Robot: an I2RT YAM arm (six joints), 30 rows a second.
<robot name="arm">
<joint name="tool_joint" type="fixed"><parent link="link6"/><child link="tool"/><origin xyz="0 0 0" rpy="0 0 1.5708"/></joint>
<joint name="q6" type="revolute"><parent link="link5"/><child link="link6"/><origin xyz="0.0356 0 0.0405" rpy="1.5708 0 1.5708"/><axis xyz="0 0 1"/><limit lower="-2.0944" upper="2.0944"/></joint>
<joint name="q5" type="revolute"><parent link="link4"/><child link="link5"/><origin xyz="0.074 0.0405 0.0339" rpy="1.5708 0 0"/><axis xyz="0 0 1"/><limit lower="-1.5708" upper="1.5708"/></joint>
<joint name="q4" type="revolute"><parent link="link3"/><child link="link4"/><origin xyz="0.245 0.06 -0.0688"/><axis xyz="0 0 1"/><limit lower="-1.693" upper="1.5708"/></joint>
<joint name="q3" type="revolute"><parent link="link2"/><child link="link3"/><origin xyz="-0.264 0 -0.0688" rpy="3.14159 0 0"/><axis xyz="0 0 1"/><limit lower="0" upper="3.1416"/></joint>
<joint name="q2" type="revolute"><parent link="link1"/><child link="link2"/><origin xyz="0.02 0.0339 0.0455" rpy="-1.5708 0 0"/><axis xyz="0 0 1"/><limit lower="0" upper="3.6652"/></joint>
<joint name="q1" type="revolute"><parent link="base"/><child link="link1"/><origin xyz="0 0 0.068"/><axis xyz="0 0 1"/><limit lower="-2.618" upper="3.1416"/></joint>
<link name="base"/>
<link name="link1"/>
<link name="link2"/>
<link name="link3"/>
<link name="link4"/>
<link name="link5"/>
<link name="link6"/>
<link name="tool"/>
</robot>
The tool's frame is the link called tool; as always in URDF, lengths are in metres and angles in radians.
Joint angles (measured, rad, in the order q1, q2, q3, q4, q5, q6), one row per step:
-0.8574, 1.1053, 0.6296, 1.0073, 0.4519, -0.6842
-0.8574, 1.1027, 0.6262, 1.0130, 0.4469, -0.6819
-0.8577, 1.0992, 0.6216, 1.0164, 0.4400, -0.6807
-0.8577, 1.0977, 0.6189, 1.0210, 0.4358, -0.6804
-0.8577, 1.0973, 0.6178, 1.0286, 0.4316, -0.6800
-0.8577, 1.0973, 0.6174, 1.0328, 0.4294, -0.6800
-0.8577, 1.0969, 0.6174, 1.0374, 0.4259, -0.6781
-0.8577, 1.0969, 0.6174, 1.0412, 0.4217, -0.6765
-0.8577, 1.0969, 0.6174, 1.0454, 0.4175, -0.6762
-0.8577, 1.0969, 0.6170, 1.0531, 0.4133, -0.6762
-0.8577, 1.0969, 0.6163, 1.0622, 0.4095, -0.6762
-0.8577, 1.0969, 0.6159, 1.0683, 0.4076, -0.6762
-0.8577, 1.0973, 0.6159, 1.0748, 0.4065, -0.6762
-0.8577, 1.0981, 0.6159, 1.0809, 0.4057, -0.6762
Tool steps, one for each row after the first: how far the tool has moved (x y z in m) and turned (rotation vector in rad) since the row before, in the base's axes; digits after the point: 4 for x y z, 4 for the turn. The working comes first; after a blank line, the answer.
Tool pose at each row, in the base's axes (x y z in m, rotation vector in rad; the steps are taken from these numbers as rounded here):
0.1441, -0.1903, 0.3443, 0.5626, 1.1110, -1.5980
0.1437, -0.1895, 0.3443, 0.5583, 1.1050, -1.5942
0.1432, -0.1887, 0.3439, 0.5518, 1.1026, -1.5908
0.1429, -0.1882, 0.3437, 0.5475, 1.0991, -1.5890
0.1427, -0.1878, 0.3442, 0.5431, 1.0915, -1.5875
0.1426, -0.1876, 0.3444, 0.5407, 1.0875, -1.5869
0.1425, -0.1873, 0.3450, 0.5378, 1.0814, -1.5842
0.1425, -0.1870, 0.3453, 0.5340, 1.0769, -1.5813
0.1425, -0.1868, 0.3457, 0.5296, 1.0725, -1.5797
0.1423, -0.1864, 0.3463, 0.5250, 1.0647, -1.5786
0.1421, -0.1860, 0.3469, 0.5208, 1.0556, -1.5777
0.1419, -0.1857, 0.3474, 0.5186, 1.0494, -1.5773
0.1418, -0.1854, 0.3479, 0.5173, 1.0426, -1.5774
0.1417, -0.1853, 0.3482, 0.5163, 1.0368, -1.5774

-0.0004, 0.0008, 0.0000, -0.0049, -0.0033, 0.0055
-0.0005, 0.0008, -0.0004, -0.0038, 0.0002, 0.0061
-0.0003, 0.0005, -0.0002, -0.0039, -0.0009, 0.0038
-0.0002, 0.0004, 0.0005, -0.0066, -0.0032, 0.0038
-0.0001, 0.0002, 0.0002, -0.0036, -0.0016, 0.0019
-0.0001, 0.0003, 0.0006, -0.0046, -0.0035, 0.0039
0.0000, 0.0003, 0.0003, -0.0040, -0.0022, 0.0044
0.0000, 0.0002, 0.0004, -0.0046, -0.0013, 0.0037
-0.0002, 0.0004, 0.0006, -0.0070, -0.0031, 0.0035
-0.0002, 0.0004, 0.0006, -0.0077, -0.0040, 0.0032
-0.0002, 0.0003, 0.0005, -0.0050, -0.0029, 0.0017
-0.0001, 0.0003, 0.0005, -0.0050, -0.0035, 0.0008
-0.0001, 0.0001, 0.0003, -0.0042, -0.0031, 0.0007

